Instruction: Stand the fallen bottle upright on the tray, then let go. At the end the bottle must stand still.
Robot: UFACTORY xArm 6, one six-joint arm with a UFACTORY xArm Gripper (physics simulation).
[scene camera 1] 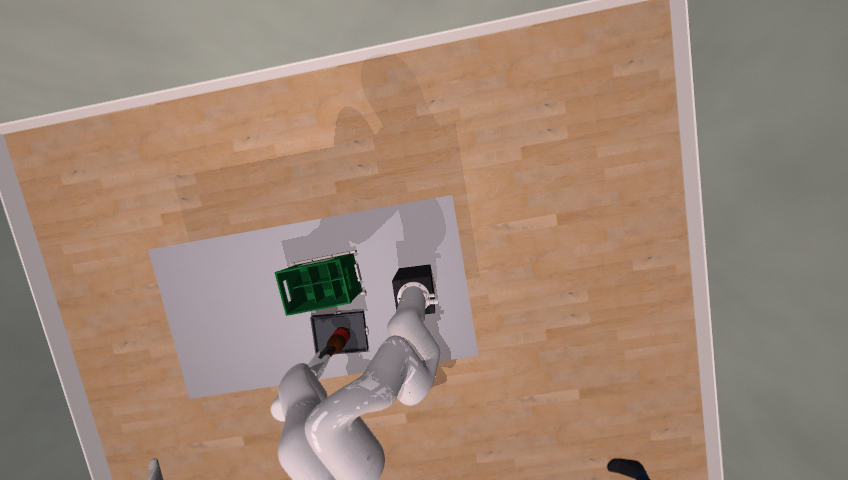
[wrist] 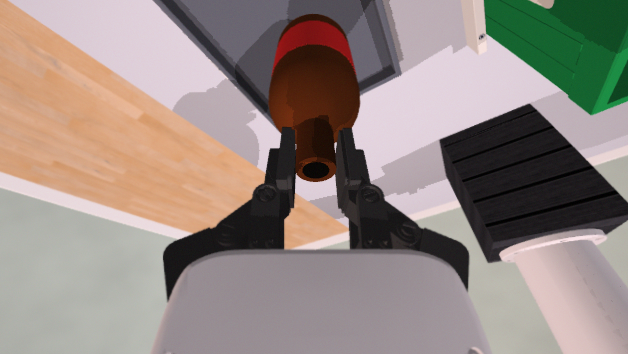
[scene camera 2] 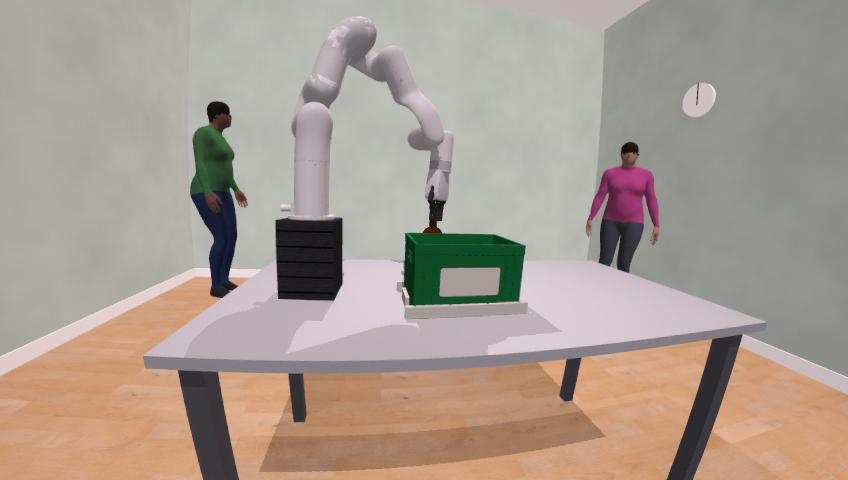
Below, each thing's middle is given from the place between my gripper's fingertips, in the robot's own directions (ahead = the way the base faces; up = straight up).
The brown bottle (wrist: 314, 90) lies 1 cm behind my hand and 6 cm below it. Round my hand: green crate (scene camera 2: 440, 268): 5 cm ahead, 26 cm to the right, 11 cm below; dark grey tray (scene camera 1: 323, 326): 2 cm ahead, 1 cm to the left, 18 cm below.
